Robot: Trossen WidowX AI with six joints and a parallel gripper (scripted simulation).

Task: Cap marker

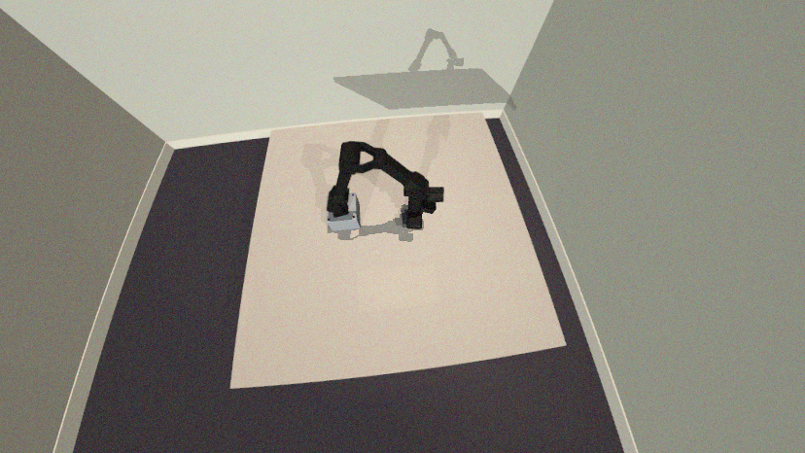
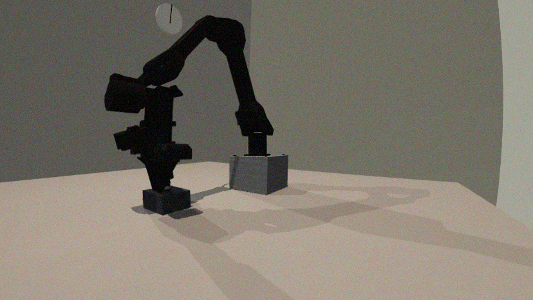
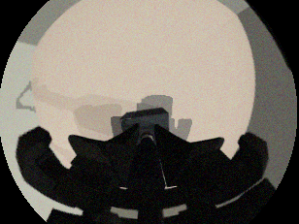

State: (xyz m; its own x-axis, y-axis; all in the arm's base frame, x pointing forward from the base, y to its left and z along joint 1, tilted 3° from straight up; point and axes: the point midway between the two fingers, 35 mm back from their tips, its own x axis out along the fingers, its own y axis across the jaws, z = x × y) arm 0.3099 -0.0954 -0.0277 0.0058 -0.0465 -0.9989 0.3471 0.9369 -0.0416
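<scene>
My gripper tip is 5 cm below the black cap, 2 cm past it and 1 cm to the right of it. The rest, counted from my gripper tip: dark holder block (2 cm below, 2 cm behind, 1 cm to the left).
</scene>
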